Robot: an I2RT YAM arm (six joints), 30 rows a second.
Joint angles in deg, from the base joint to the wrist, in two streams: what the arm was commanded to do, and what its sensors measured. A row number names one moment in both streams.
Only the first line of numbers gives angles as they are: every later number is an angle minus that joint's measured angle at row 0.
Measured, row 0:
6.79 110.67 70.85 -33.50 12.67 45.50
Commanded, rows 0 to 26:
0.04 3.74 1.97 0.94 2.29 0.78
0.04 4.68 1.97 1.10 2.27 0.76
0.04 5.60 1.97 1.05 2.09 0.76
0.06 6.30 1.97 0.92 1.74 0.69
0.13 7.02 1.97 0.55 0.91 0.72
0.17 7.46 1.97 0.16 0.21 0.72
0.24 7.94 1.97 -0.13 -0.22 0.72
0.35 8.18 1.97 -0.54 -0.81 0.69
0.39 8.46 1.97 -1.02 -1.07 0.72
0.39 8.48 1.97 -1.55 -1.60 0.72
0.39 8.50 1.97 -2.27 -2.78 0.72
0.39 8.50 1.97 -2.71 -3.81 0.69
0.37 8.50 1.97 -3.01 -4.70 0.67
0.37 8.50 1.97 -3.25 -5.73 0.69
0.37 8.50 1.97 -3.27 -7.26 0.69
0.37 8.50 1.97 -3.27 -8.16 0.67
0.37 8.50 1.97 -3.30 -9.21 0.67
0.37 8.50 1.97 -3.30 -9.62 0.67
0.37 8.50 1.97 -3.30 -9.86 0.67
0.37 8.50 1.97 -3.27 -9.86 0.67
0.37 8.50 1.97 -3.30 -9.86 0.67
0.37 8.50 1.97 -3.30 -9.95 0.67
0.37 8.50 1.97 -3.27 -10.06 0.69
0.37 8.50 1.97 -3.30 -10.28 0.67
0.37 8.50 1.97 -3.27 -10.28 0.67
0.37 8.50 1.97 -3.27 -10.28 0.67
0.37 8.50 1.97 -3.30 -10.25 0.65
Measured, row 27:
0.24 5.03 4.26 -1.72 -6.43 0.21
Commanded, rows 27 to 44:
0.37 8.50 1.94 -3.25 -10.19 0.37
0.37 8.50 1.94 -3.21 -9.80 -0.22
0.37 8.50 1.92 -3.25 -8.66 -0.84
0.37 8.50 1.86 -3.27 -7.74 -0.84
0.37 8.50 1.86 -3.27 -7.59 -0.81
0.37 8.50 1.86 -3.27 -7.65 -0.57
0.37 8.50 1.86 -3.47 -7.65 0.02
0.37 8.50 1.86 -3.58 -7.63 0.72
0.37 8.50 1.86 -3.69 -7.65 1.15
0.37 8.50 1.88 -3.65 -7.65 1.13
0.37 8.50 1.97 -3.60 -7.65 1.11
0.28 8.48 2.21 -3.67 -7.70 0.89
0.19 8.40 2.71 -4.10 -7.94 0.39
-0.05 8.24 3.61 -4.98 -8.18 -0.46
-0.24 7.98 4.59 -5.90 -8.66 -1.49
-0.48 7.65 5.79 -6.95 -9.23 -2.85
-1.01 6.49 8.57 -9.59 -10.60 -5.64
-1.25 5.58 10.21 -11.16 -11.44 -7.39
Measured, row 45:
-0.18 5.60 6.36 -8.24 -8.18 -1.91
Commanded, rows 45 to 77:
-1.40 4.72 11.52 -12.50 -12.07 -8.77
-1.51 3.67 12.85 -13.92 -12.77 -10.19
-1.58 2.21 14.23 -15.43 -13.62 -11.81
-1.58 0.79 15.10 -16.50 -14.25 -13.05
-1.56 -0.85 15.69 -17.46 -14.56 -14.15
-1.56 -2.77 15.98 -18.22 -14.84 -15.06
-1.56 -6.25 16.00 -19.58 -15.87 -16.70
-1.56 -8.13 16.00 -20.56 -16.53 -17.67
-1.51 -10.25 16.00 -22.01 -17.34 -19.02
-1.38 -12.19 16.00 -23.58 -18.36 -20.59
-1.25 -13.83 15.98 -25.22 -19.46 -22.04
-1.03 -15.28 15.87 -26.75 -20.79 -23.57
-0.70 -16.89 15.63 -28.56 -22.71 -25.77
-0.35 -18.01 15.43 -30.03 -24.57 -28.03
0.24 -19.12 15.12 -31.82 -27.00 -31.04
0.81 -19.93 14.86 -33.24 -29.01 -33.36
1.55 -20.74 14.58 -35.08 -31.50 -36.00
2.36 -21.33 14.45 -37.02 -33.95 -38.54
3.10 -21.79 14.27 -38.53 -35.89 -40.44
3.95 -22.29 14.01 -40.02 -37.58 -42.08
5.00 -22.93 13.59 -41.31 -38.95 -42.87
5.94 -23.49 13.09 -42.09 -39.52 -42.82
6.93 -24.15 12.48 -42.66 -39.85 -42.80
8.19 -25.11 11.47 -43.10 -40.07 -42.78
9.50 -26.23 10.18 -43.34 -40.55 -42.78
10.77 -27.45 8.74 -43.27 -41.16 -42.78
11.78 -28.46 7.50 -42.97 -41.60 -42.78
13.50 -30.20 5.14 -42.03 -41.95 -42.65
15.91 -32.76 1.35 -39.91 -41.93 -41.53
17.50 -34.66 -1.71 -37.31 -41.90 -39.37
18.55 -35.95 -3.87 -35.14 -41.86 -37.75
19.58 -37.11 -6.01 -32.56 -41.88 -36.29
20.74 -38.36 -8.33 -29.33 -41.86 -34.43
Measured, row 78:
17.72 -34.23 -2.51 -34.55 -40.37 -39.39
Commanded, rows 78 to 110:
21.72 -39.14 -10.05 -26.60 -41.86 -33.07
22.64 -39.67 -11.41 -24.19 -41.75 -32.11
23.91 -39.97 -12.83 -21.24 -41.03 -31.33
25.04 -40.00 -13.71 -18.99 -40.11 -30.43
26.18 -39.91 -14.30 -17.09 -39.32 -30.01
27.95 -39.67 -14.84 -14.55 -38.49 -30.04
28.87 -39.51 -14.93 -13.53 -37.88 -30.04
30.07 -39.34 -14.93 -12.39 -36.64 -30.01
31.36 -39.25 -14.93 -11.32 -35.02 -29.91
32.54 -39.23 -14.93 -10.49 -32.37 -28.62
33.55 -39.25 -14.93 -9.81 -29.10 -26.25
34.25 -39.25 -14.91 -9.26 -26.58 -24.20
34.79 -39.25 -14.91 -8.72 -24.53 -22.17
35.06 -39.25 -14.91 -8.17 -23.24 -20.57
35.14 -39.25 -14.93 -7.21 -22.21 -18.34
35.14 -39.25 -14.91 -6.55 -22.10 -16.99
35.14 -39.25 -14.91 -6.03 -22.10 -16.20
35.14 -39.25 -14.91 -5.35 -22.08 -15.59
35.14 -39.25 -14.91 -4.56 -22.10 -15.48
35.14 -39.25 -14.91 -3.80 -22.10 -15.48
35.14 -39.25 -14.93 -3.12 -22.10 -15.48
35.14 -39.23 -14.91 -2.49 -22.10 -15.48
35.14 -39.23 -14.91 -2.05 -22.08 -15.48
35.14 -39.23 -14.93 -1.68 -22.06 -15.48
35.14 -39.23 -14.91 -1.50 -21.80 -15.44
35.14 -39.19 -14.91 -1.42 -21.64 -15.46
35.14 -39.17 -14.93 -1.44 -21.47 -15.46
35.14 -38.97 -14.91 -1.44 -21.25 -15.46
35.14 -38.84 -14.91 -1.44 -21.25 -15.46
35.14 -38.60 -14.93 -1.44 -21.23 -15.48
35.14 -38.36 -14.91 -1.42 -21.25 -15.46
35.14 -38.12 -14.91 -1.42 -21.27 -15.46
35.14 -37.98 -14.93 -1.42 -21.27 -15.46
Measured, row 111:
34.92 -38.73 -14.95 -1.79 -22.23 -15.89
